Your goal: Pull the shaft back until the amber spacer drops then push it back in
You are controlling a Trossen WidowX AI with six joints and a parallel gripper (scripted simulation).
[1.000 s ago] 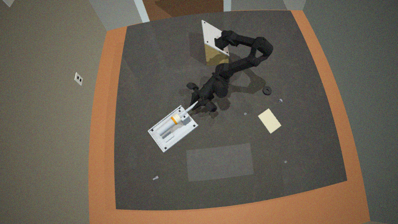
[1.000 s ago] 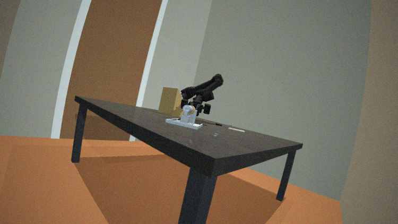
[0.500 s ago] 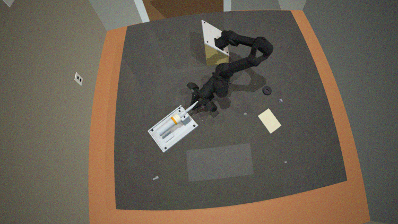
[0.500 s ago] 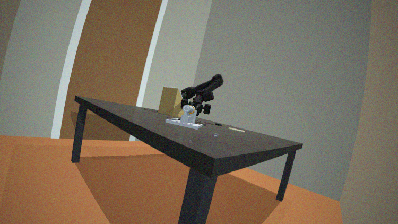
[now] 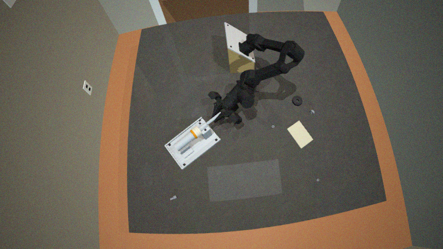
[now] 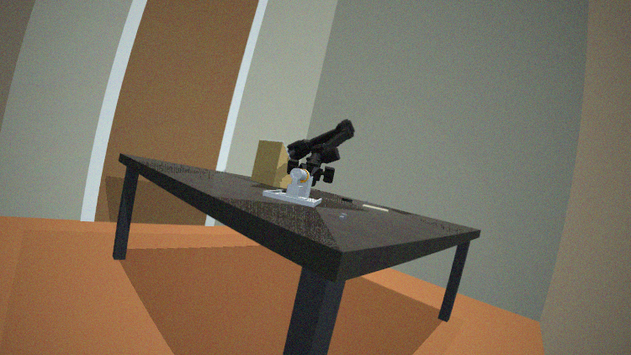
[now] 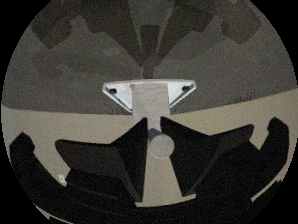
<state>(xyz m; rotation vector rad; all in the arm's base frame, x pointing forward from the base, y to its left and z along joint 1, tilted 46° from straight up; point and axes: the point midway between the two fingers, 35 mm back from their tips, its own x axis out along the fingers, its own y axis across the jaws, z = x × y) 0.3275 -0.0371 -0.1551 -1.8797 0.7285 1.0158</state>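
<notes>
Now: gripper tip 20 mm short of the pale shaft, 30 mm to the left of it and 20 mm below it. The rest, counted from my gripper tip: white baseplate: 90 mm ahead, 110 mm to the right, 10 mm below; then small amber spacer: 70 mm ahead, 90 mm to the right, 20 mm above; then small bolt: 350 mm ahead, 190 mm to the right, 60 mm below.
</notes>
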